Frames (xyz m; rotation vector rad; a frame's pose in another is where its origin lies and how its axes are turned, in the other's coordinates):
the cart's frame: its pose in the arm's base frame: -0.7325 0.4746 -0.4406 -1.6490 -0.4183 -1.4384
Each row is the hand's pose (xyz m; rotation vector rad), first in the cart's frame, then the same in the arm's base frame.
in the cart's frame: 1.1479 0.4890 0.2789 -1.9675 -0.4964 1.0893
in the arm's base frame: 0.1121 0.0917 0.4395 2.3400 -1.7040 0.1343
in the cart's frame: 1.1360 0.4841 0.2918 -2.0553 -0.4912 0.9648
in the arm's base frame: 0.1133 0.1080 0.4313 2.2634 -1.6168 0.1995
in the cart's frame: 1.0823 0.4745 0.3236 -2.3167 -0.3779 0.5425
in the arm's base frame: 0.1114 0.1536 0.3877 1.9619 -1.3915 0.4389
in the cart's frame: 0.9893 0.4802 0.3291 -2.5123 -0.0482 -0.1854
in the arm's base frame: 0.0937 0.1814 0.3003 1.4762 -1.0555 0.8467
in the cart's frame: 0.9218 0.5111 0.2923 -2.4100 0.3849 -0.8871
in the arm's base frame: 0.0752 0.1550 0.2240 0.9913 -0.7226 1.2457
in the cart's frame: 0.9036 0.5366 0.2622 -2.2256 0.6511 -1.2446
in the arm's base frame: 0.0704 0.1225 0.1955 0.7083 -0.5285 1.4609
